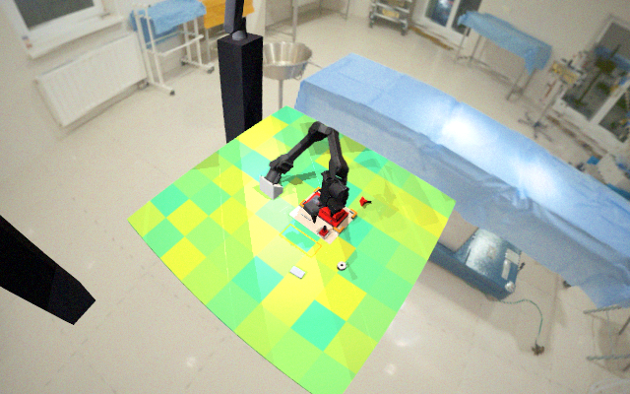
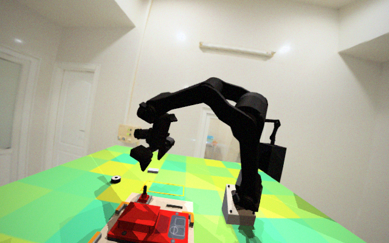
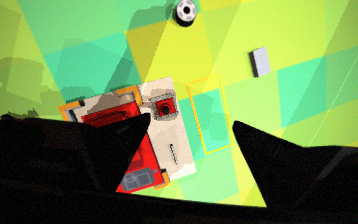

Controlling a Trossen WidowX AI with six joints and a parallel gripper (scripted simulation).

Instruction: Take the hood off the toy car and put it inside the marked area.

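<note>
The red hood is 1 cm behind my gripper tip, 14 cm to the left of it and 9 cm below it. The rest, counted from my gripper tip: small wheel (16 cm ahead, 9 cm to the right, 13 cm below).
</note>
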